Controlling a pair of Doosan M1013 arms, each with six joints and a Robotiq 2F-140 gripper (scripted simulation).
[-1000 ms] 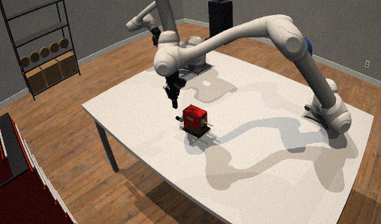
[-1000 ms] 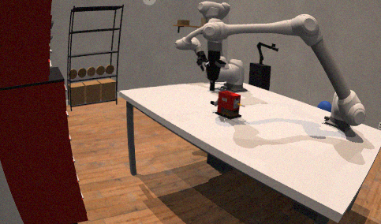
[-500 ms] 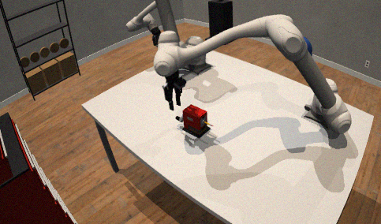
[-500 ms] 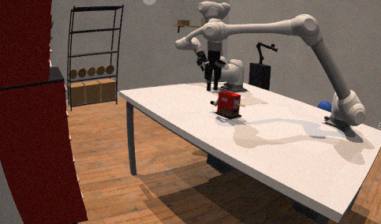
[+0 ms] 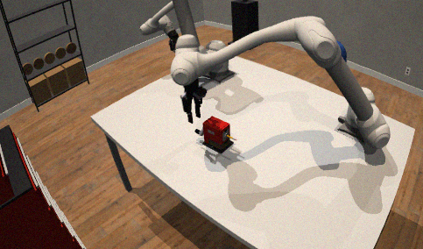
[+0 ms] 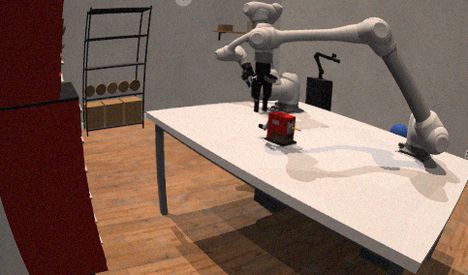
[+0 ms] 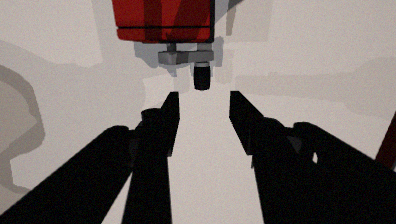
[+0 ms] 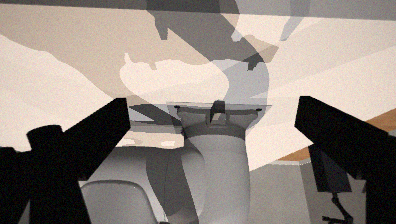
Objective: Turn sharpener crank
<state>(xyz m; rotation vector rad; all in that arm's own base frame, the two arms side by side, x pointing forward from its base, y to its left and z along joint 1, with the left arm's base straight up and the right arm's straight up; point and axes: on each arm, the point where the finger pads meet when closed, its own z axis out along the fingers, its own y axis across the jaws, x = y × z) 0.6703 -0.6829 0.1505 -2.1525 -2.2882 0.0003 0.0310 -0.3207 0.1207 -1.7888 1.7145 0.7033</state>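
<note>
Right now my left hand is 100 mm above the black handle and 20 mm to the right of it.
</note>
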